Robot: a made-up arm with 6 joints. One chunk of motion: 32 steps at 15 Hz.
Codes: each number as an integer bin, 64 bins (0 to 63) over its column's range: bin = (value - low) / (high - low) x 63, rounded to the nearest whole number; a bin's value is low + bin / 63 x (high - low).
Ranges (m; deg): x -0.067..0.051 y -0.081..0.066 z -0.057..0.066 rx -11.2..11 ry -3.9..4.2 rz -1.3..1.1
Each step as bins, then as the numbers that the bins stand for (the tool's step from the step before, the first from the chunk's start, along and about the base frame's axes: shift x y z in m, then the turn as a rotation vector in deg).
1 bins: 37 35 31 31 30 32
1 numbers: 0.00230 0.00067 0.00352 -0.276 -0.043 -0.081
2 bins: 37 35 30 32 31 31
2 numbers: 0.00230 0.00067 0.00157 0.076 0.086 -0.119
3 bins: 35 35 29 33 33 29
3 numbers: -0.00144 0.00067 -0.00038 0.429 0.343 -0.195
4 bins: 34 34 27 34 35 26
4 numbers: -0.00332 -0.00167 -0.00429 0.781 0.600 -0.310
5 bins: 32 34 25 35 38 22
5 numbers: -0.00706 -0.00167 -0.00819 1.133 0.986 -0.462
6 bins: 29 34 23 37 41 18
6 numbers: -0.01268 -0.00167 -0.01210 1.838 1.371 -0.614
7 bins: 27 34 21 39 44 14
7 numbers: -0.01643 -0.00167 -0.01600 2.543 1.757 -0.767
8 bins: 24 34 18 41 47 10
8 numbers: -0.02205 -0.00167 -0.02186 3.248 2.143 -0.919
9 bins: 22 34 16 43 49 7
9 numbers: -0.02579 -0.00167 -0.02576 3.952 2.400 -1.033
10 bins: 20 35 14 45 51 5
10 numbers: -0.02954 0.00067 -0.02967 4.657 2.657 -1.110
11 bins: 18 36 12 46 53 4
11 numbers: -0.03329 0.00300 -0.03357 5.010 2.914 -1.148
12 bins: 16 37 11 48 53 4
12 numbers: -0.03703 0.00533 -0.03552 5.714 2.914 -1.148
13 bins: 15 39 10 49 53 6
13 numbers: -0.03890 0.01000 -0.03748 6.067 2.914 -1.071
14 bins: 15 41 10 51 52 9
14 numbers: -0.03890 0.01467 -0.03748 6.771 2.786 -0.957
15 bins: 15 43 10 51 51 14
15 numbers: -0.03890 0.01933 -0.03748 6.771 2.657 -0.767
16 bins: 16 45 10 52 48 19
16 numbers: -0.03703 0.02400 -0.03748 7.124 2.271 -0.576
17 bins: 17 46 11 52 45 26
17 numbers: -0.03516 0.02633 -0.03552 7.124 1.886 -0.310
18 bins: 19 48 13 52 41 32
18 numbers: -0.03141 0.03100 -0.03162 7.124 1.371 -0.081
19 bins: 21 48 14 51 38 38
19 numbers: -0.02767 0.03100 -0.02967 6.771 0.986 0.148
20 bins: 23 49 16 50 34 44
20 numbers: -0.02392 0.03333 -0.02576 6.419 0.471 0.376
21 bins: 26 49 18 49 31 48
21 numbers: -0.01830 0.03333 -0.02186 6.067 0.086 0.529
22 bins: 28 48 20 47 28 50
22 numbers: -0.01456 0.03100 -0.01795 5.362 -0.300 0.605
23 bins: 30 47 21 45 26 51
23 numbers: -0.01081 0.02867 -0.01600 4.657 -0.557 0.643
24 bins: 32 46 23 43 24 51
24 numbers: -0.00706 0.02633 -0.01210 3.952 -0.814 0.643
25 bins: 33 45 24 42 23 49
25 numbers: -0.00519 0.02400 -0.01014 3.600 -0.943 0.567
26 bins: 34 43 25 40 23 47
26 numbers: -0.00332 0.01933 -0.00819 2.895 -0.943 0.490
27 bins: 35 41 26 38 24 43
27 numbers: -0.00144 0.01467 -0.00624 2.190 -0.814 0.338
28 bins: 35 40 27 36 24 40
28 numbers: -0.00144 0.01233 -0.00429 1.486 -0.814 0.224
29 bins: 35 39 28 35 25 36
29 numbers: -0.00144 0.01000 -0.00233 1.133 -0.686 0.071
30 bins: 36 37 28 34 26 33
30 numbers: 0.00043 0.00533 -0.00233 0.781 -0.557 -0.043
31 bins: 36 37 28 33 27 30
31 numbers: 0.00043 0.00533 -0.00233 0.429 -0.429 -0.157
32 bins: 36 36 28 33 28 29
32 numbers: 0.00043 0.00300 -0.00233 0.429 -0.300 -0.195
